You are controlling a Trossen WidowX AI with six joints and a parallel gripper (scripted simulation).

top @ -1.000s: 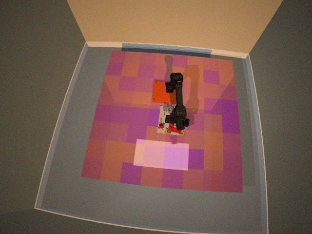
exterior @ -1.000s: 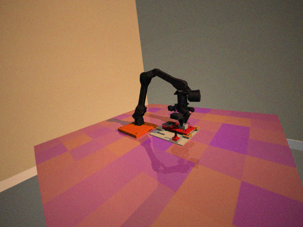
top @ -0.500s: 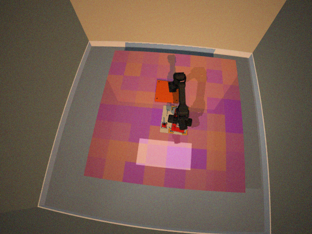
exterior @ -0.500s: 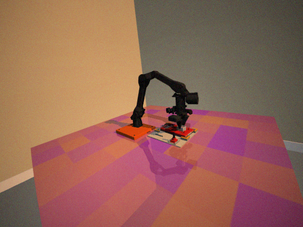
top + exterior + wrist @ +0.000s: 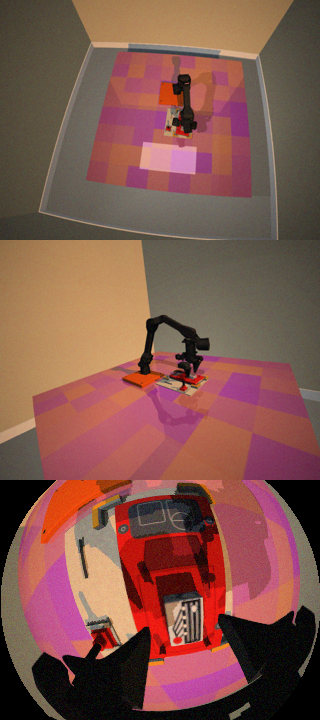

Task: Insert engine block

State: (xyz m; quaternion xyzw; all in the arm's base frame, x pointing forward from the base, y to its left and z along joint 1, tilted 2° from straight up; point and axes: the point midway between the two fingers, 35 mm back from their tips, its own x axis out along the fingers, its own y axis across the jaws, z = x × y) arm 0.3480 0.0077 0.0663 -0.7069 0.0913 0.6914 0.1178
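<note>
My gripper tip is now 2 cm above the grey engine block and 1 cm to the right of it.
</note>
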